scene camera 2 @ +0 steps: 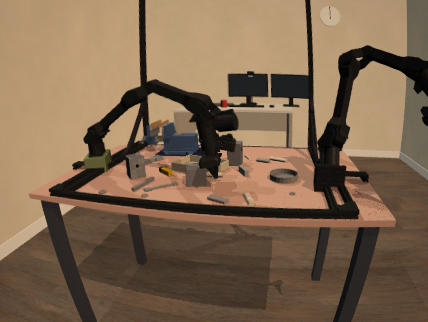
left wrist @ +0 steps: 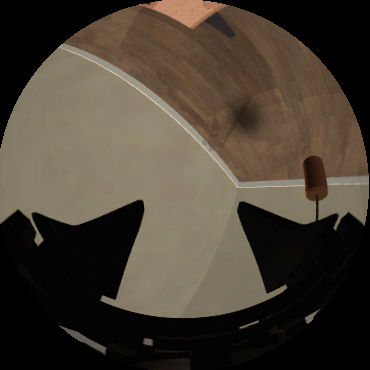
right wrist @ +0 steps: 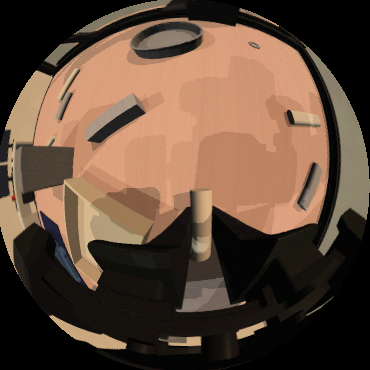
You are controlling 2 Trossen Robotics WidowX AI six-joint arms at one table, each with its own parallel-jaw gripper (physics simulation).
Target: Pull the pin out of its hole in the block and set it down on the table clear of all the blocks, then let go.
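Observation:
The cream pin stands upright at a grey block; its lower end meets the block's top in the right wrist view. The pin's hole is mostly hidden by the pin. My right gripper is shut on the pin, one finger against each side, low over the block. The pin cannot be made out in scene camera 2. My left gripper is open and empty, away from the table, with wall and floor beyond its fingers.
A beige open box lies beside the block. A round grey dish, a grey bar, a tall grey block, a holed block and loose short pieces are on the table.

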